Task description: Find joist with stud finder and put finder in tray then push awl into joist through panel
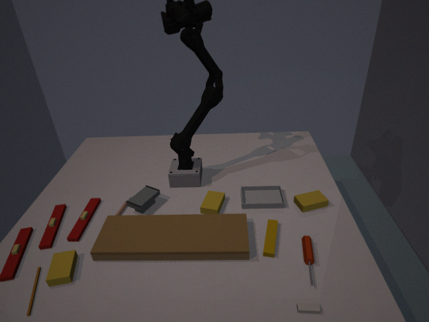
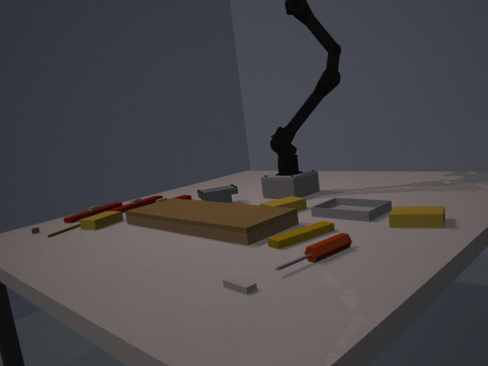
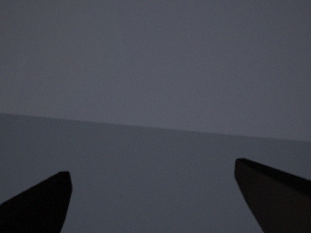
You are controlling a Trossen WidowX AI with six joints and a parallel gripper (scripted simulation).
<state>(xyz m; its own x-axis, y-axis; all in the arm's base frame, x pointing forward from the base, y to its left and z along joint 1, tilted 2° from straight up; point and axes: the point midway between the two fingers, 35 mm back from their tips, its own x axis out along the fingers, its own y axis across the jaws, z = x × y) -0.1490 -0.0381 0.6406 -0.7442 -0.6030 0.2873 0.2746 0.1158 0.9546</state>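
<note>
Now: gripper tip 37 cm short of the stud finder, 7 cm to the left of it and 70 cm above it. From my gripper tip the other things lie so: yellow bar 55 cm ahead, 41 cm to the left, 71 cm below; then awl 38 cm ahead, 16 cm to the right, 71 cm below; then grey tray 33 cm ahead, 40 cm to the left, 70 cm below.
</note>
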